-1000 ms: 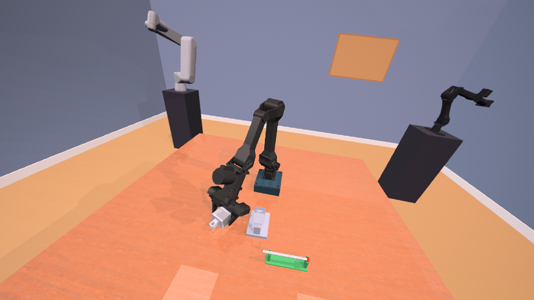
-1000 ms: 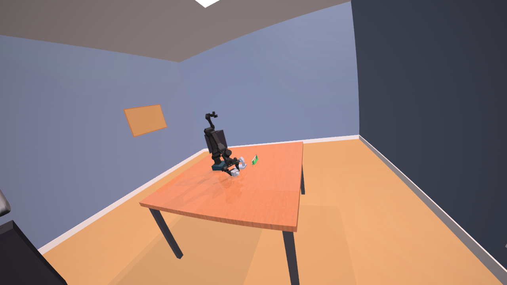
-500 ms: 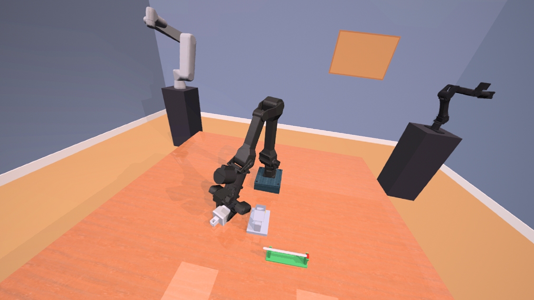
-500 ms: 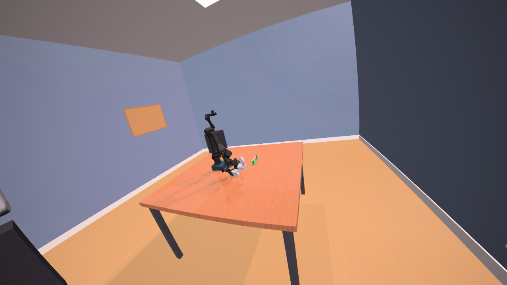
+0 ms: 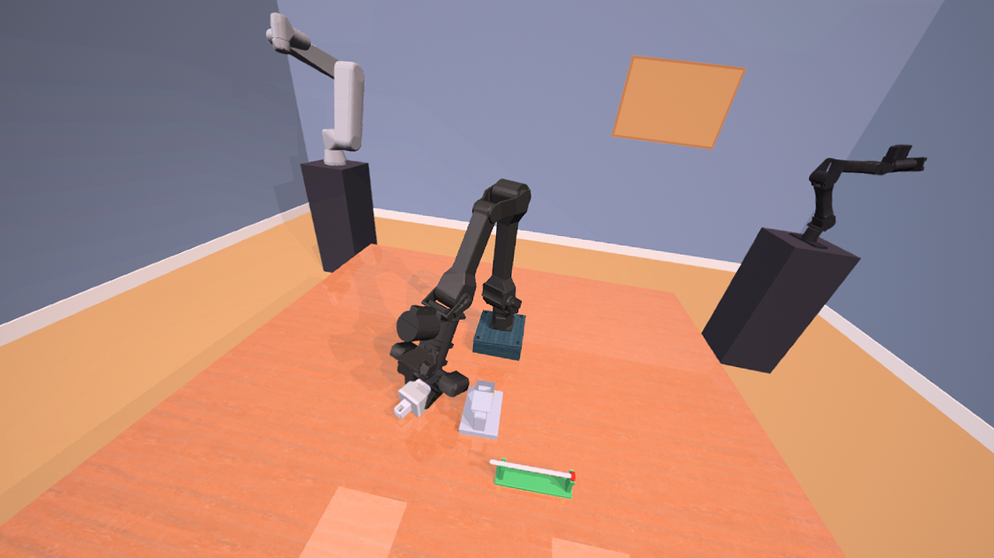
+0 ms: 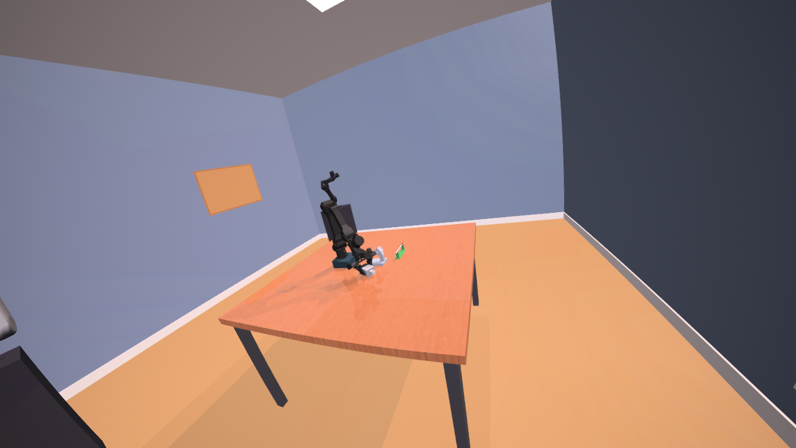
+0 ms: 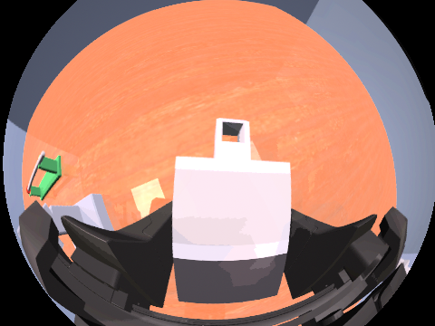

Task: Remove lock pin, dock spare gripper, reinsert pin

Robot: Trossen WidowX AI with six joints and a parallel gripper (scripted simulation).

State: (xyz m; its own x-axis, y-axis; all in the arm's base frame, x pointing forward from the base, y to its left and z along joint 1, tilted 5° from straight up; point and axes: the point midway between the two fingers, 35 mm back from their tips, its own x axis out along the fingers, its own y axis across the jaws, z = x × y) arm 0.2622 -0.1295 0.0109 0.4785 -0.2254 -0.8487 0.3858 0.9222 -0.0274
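Now: the mount 15 cm to the left of my gripper tip and 4 cm above it. From my gripper tip the other things lie so: spare gripper 2 cm above; then green stand 10 cm ahead, 27 cm to the left, 1 cm above.
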